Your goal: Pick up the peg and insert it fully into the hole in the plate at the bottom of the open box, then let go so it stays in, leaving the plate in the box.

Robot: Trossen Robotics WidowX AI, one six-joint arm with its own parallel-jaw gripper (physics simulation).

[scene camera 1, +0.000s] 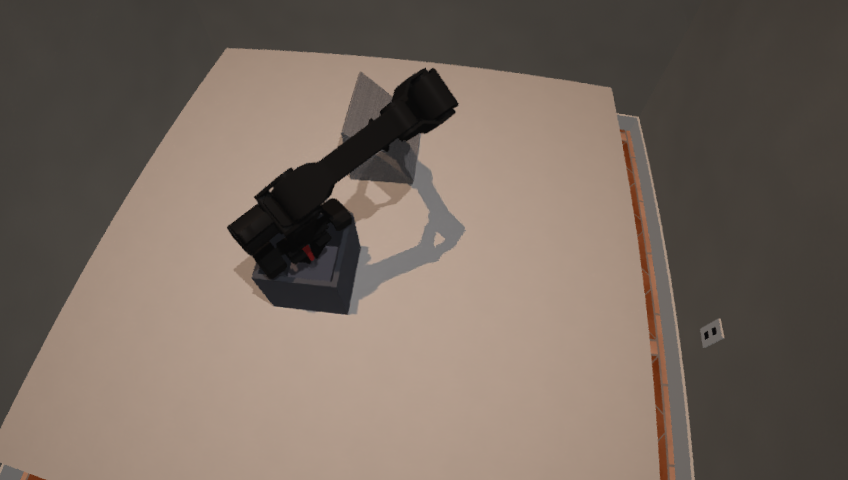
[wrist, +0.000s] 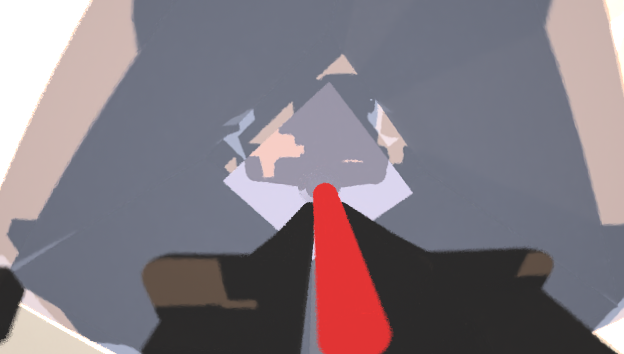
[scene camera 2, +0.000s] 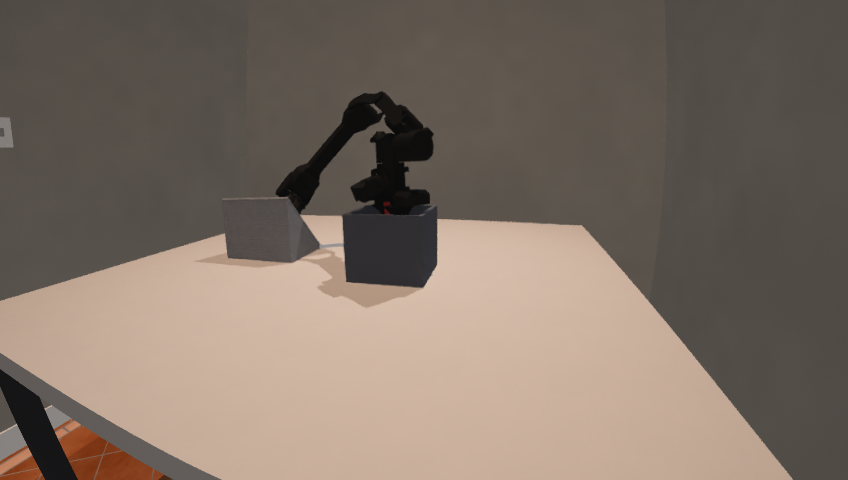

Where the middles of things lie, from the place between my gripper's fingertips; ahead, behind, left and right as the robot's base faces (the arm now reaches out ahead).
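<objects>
Pale plate (scene camera 1: pixel 322 268), 4 cm below my hand. Dark box (scene camera 2: pixel 398 250), 1 cm below my hand.
</objects>
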